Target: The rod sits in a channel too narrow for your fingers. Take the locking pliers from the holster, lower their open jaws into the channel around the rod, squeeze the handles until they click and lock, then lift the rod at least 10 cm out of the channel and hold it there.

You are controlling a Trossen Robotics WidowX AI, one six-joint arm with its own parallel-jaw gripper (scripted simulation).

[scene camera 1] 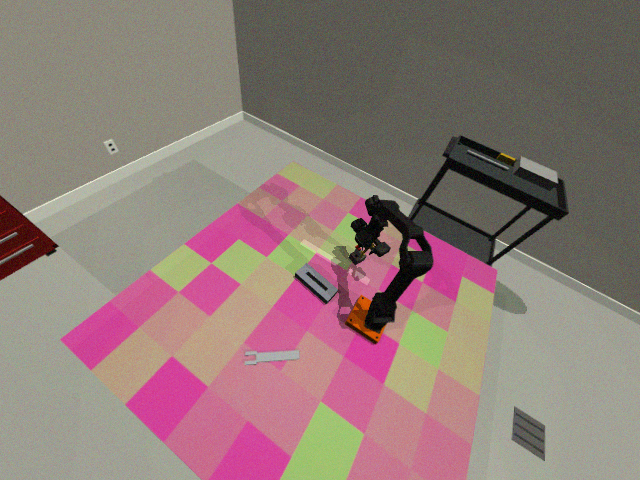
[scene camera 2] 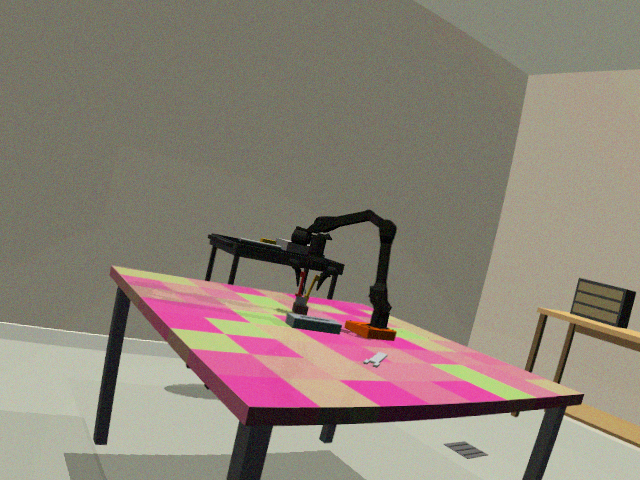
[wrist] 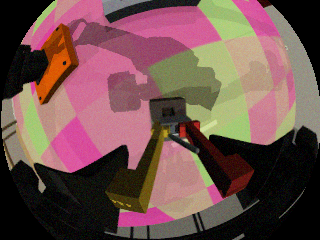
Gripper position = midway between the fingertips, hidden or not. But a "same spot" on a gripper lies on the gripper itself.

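Scene:
You'd find my gripper in scene camera 1 (364, 248), and it shows in scene camera 2 and in the wrist view as well. On my gripper, (wrist: 78, 198) and (scene camera 2: 322, 275) are the same spot.

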